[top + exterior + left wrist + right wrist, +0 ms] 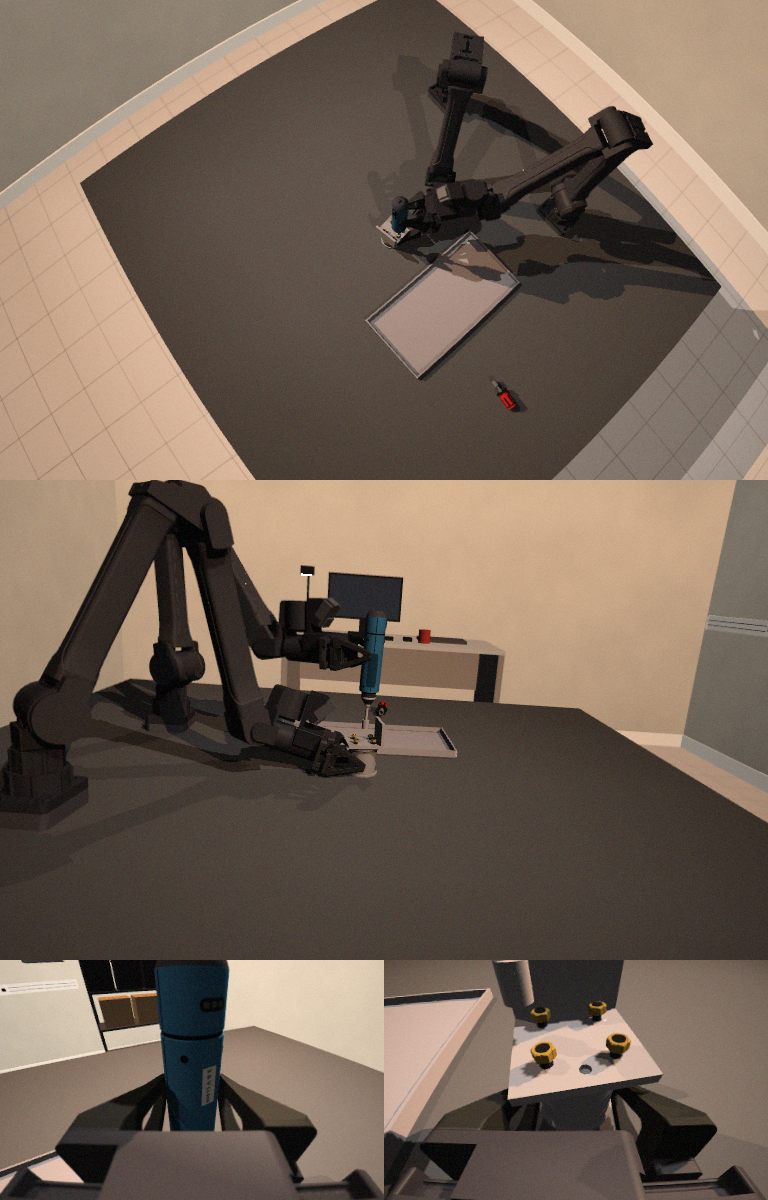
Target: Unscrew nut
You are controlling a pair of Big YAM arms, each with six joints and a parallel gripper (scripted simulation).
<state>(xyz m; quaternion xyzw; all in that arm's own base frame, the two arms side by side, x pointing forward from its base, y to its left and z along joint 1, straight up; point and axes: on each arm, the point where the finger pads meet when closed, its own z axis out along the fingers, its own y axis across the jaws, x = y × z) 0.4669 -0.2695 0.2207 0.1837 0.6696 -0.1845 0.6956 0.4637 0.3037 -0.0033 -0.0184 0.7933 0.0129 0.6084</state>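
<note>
The joint module lies 10 mm above my right hand. Also, from my right hand: nut: 50 mm above, 20 mm to the left, 20 mm ahead; then grey bracket: 50 mm above; then tip: 80 mm above, 30 mm to the left.
</note>
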